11 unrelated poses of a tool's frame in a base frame.
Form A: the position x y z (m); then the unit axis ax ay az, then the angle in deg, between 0 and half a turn.
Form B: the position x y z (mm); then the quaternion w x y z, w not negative. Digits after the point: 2 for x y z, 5 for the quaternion.
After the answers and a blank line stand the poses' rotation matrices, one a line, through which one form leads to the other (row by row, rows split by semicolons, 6 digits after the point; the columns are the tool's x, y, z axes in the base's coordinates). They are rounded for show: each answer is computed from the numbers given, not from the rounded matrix.
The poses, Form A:
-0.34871, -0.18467, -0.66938, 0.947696, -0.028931, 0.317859, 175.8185
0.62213, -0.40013, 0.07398, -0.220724, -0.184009, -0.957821, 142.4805
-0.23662, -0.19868, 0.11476, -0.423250, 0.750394, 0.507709, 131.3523
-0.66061, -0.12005, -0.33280, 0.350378, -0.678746, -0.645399, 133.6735
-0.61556, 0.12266, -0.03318, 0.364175, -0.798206, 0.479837, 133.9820
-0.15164, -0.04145, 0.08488, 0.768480, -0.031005, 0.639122, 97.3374
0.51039, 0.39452, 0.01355, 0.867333, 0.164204, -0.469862, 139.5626
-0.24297, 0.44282, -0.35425, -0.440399, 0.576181, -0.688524, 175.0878
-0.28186, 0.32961, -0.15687, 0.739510, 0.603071, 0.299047, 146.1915
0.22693, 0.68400, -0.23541, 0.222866, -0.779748, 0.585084, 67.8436
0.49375, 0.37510, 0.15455, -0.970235, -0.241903, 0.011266, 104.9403
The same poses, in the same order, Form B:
-348.71, -184.67, -669.38, 0.03648, 0.94707, -0.02891, 0.31765
622.13, -400.13, 73.98, 0.32160, -0.20900, -0.17423, -0.90694
-236.62, -198.68, 114.76, 0.41189, -0.38568, 0.68378, 0.46264
-660.61, -120.05, -332.80, 0.39335, 0.32213, -0.62403, -0.59337
-615.56, 122.66, -33.18, 0.39088, 0.33520, -0.73470, 0.44166
-151.64, -41.45, 84.88, 0.66041, 0.57705, -0.02328, 0.47992
510.39, 394.52, 13.55, 0.34560, 0.81389, 0.15409, -0.44091
-242.97, 442.82, -354.25, 0.04285, -0.43999, 0.57565, -0.68789
-281.86, 329.61, -156.87, 0.29077, 0.70756, 0.57701, 0.28613
226.93, 684.00, -235.41, 0.82980, 0.12437, -0.43515, 0.32651
493.75, 375.10, 154.55, 0.60917, -0.76943, -0.19184, 0.00893

0.796528 -0.077940 0.599557; -0.031586 -0.995666 -0.087470; 0.603776 0.050735 -0.795538
-0.705786 0.656172 0.267029; -0.510514 -0.732431 0.450466; 0.491164 0.181610 0.851925
-0.363191 -0.908559 0.206430; -0.146324 0.274431 0.950409; -0.920153 0.314974 -0.232614
-0.483008 0.064766 -0.873217; -0.868850 0.088280 0.487141; 0.108638 0.993988 0.013632
-0.469711 -0.837820 -0.278263; -0.147278 0.385146 -0.911028; 0.870449 -0.386938 -0.304300
0.538271 -0.660758 0.523128; 0.607019 -0.126628 -0.784534; 0.584630 0.739841 0.332932
0.563713 0.555578 -0.611196; -0.053943 -0.713630 -0.698443; -0.824207 0.426691 -0.372313
-0.609137 -0.447609 0.654674; -0.565524 -0.333578 -0.754260; 0.555998 -0.829682 -0.049939
0.170374 0.650146 0.740462; 0.982937 -0.165012 -0.081280; 0.069341 0.741675 -0.667166
0.408073 -0.650121 -0.640951; 0.433639 0.755842 -0.490571; 0.803388 -0.077753 0.590357
0.926237 0.284327 -0.247474; 0.306097 -0.184209 0.934008; 0.219977 -0.940864 -0.257653

